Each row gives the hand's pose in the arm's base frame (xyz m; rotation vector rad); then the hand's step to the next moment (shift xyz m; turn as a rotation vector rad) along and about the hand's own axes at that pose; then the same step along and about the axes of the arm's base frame.
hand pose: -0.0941 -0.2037 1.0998 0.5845 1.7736 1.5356
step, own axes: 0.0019 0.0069 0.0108 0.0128 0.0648 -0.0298
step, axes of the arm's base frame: 0.0062 0.0098 0.0058 -0.0379 0.0023 0.0617
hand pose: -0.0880 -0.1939 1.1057 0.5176 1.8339 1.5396
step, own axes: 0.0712 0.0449 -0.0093 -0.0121 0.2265 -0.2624
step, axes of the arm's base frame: -0.0613 0.0519 0.0268 -0.2060 -0.1411 0.2407
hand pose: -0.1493 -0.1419 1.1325 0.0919 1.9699 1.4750
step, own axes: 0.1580 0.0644 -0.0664 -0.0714 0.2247 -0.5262
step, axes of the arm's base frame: -0.1794 0.0360 -0.0074 -0.3024 -0.3858 0.3036
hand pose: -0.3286 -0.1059 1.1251 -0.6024 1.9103 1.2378
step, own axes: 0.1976 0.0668 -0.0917 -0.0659 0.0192 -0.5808
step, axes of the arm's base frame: -0.1976 -0.0519 -0.1009 -0.1752 -0.5210 0.1997
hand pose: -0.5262 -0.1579 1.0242 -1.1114 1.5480 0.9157
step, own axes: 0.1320 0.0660 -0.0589 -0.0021 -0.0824 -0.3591
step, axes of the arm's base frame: -0.0925 -0.0634 -0.1126 -0.0221 -0.3583 0.0830
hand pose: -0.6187 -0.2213 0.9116 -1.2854 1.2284 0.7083
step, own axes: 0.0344 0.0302 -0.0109 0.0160 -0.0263 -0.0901
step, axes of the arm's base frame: -0.0217 -0.0117 -0.0401 0.0040 -0.0949 0.0071
